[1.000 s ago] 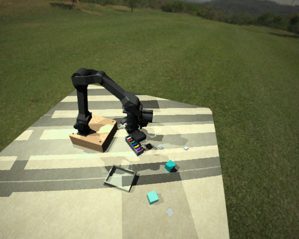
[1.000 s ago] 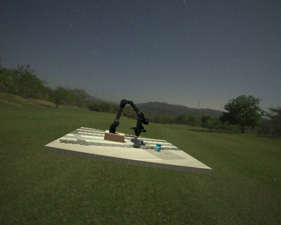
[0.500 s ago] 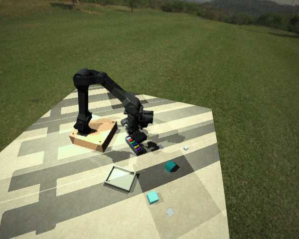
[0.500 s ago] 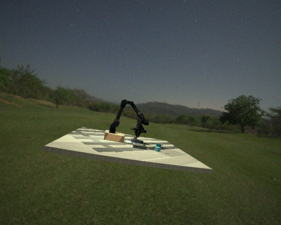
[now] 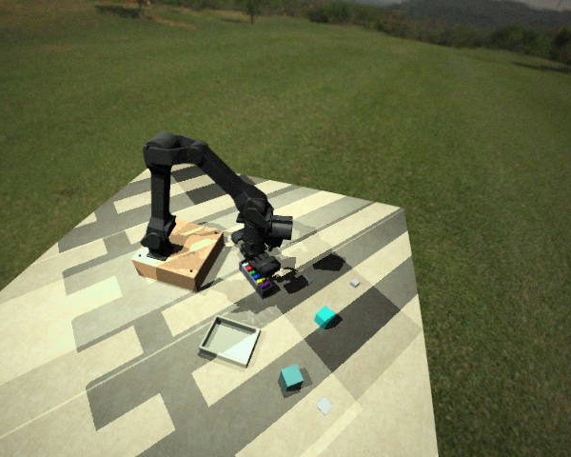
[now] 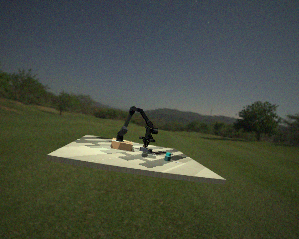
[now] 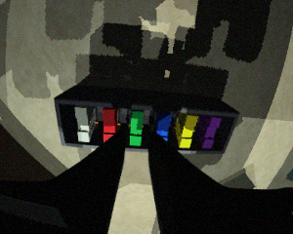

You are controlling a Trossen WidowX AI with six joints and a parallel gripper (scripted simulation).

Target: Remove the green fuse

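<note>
Right now my gripper tip is 30 mm above the green fuse. The rest, counted from my gripper tip: tray 230 mm to the right, 50 mm below.
</note>
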